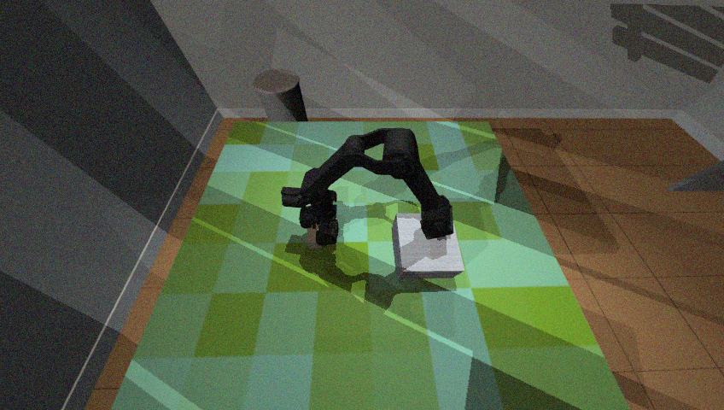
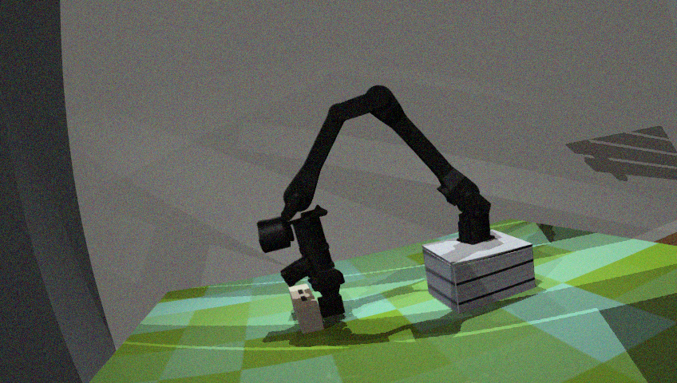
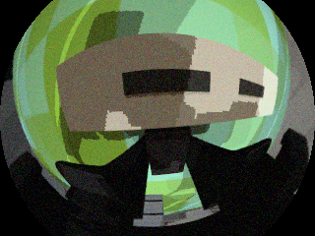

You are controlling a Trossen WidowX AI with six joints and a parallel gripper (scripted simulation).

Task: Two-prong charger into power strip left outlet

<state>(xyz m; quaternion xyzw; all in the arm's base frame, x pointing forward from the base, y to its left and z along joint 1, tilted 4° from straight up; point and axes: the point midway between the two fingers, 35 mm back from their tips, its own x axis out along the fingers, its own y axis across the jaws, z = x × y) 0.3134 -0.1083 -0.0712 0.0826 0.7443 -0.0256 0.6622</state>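
My gripper tip is 2 cm short of the black two-prong charger and 1 cm below it.
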